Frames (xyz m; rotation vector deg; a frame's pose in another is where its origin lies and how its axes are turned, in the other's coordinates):
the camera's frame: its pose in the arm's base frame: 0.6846 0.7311 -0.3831 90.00 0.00 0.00
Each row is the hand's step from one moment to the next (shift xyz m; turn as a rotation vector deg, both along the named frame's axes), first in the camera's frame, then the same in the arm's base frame.
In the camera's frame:
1: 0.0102 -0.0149 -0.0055 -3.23 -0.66 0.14
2: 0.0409 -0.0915 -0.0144 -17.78 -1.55 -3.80
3: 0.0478 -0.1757 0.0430 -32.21 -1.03 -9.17
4: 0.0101 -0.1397 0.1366 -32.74 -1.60 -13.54
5: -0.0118 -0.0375 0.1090 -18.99 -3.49 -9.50
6: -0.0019 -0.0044 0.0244 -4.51 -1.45 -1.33
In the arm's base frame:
1: 0.0102 0.0055 -0.0149 -3.23 -0.14 -0.66
2: 0.0409 0.0144 -0.0915 -17.78 3.80 -1.55
3: 0.0478 -0.0430 -0.1757 -32.21 9.17 -1.03
4: 0.0101 -0.1366 -0.1397 -32.74 13.54 -1.60
5: -0.0118 -0.1090 -0.0375 -18.99 9.50 -3.49
6: -0.0019 -0.0244 -0.0044 -4.51 1.33 -1.45

